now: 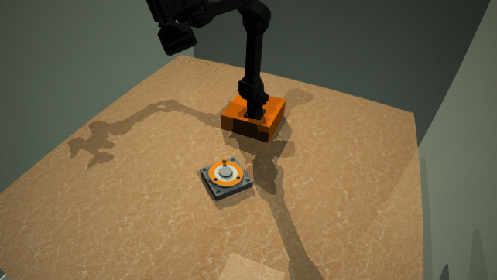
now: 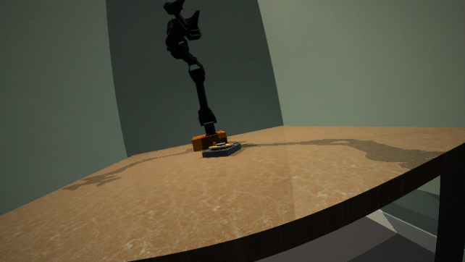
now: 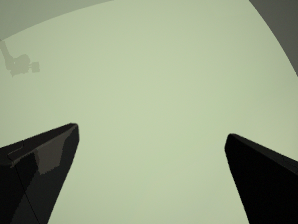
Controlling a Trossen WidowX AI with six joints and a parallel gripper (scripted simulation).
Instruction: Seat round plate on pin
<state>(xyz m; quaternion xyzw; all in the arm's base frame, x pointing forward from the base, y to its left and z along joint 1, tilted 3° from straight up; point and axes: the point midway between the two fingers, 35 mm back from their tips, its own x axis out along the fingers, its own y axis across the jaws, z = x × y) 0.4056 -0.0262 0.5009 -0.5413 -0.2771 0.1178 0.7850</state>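
My gripper tip is now 540 mm above the round plate, 180 mm past it and 30 mm to the right of it. From my gripper tip the other things lie so: base: 550 mm below, 160 mm behind, 40 mm to the left.
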